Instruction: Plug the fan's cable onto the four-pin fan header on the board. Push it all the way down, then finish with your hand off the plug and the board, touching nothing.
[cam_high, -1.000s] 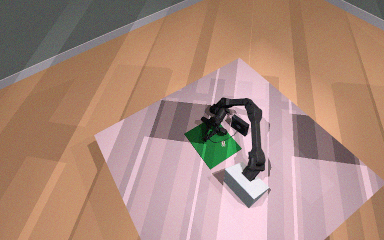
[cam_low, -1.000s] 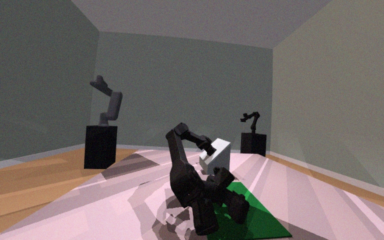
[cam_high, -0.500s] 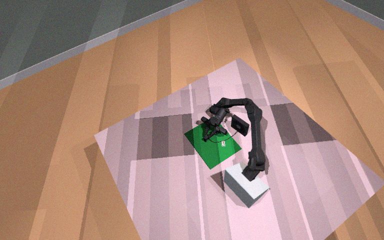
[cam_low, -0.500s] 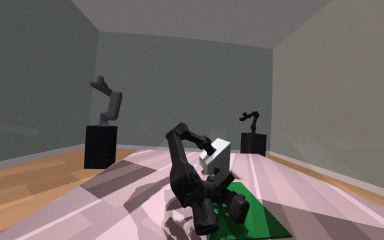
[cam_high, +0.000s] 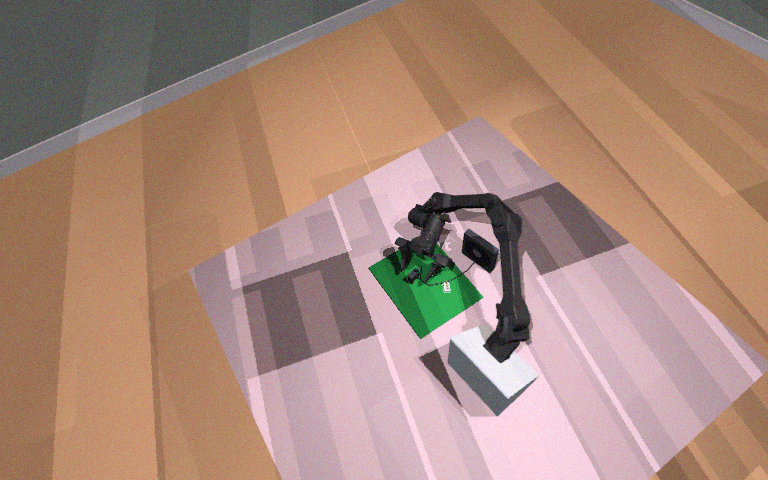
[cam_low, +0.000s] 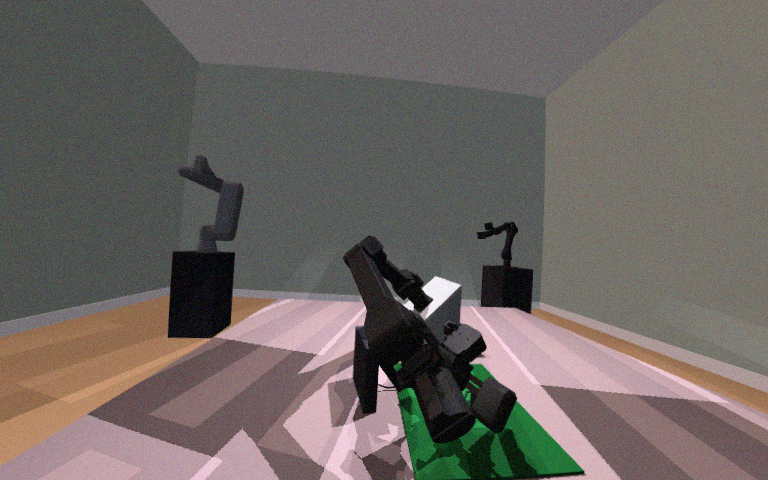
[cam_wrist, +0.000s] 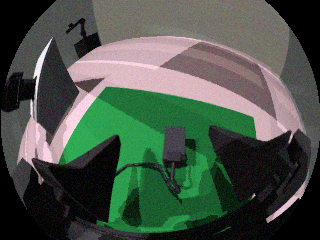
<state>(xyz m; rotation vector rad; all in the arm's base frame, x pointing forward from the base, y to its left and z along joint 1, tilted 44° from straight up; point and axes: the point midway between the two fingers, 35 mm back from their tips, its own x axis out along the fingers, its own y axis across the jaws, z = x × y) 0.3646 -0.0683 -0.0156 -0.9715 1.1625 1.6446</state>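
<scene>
Now: gripper tip 20 mm above the black plug, 10 mm to the left of it and 10 mm short of it. The rest, counted from my gripper tip: four-pin header: 80 mm behind, 70 mm to the right, 40 mm below; green board: 60 mm below, 30 mm to the right, 20 mm behind; black fan: 200 mm to the right, 80 mm behind, 20 mm above.
</scene>
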